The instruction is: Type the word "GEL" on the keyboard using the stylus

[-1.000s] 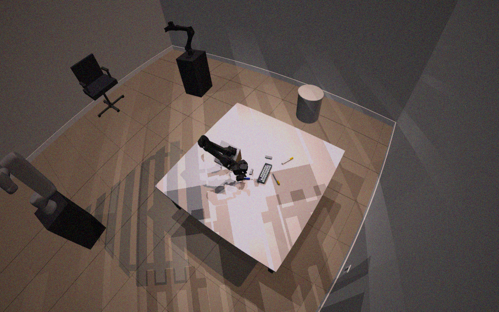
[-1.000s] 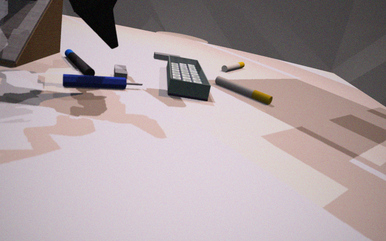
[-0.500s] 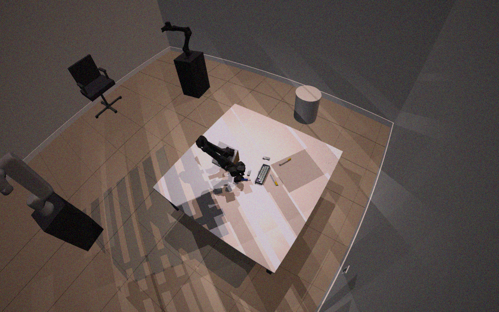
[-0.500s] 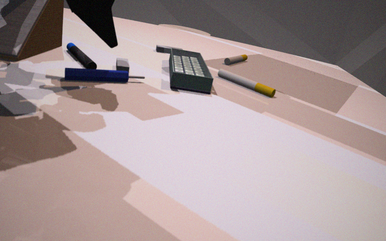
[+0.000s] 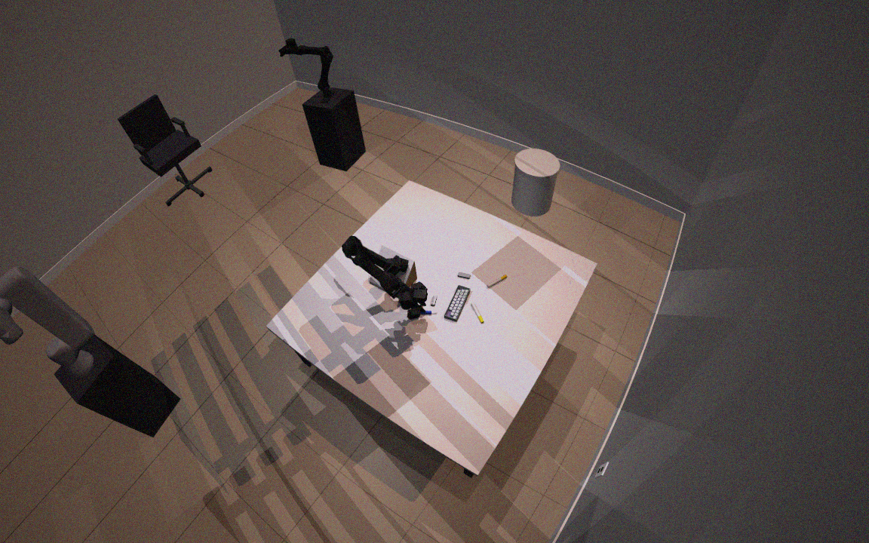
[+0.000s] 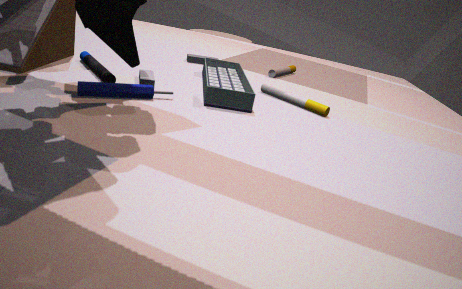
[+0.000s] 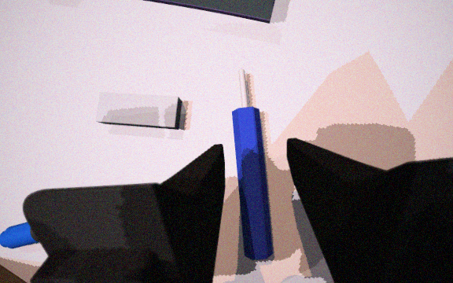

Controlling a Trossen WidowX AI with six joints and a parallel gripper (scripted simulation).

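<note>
Now: the blue stylus 1 cm ahead of my gripper tip, 1 cm to the left of it and 4 cm below it. The rest, counted from my gripper tip: L key: 14 cm ahead, 12 cm to the left, 3 cm below; G key: 12 cm ahead, 12 cm to the left, 3 cm below; stylus tip: 4 cm ahead, 2 cm to the left, 4 cm below.
</note>
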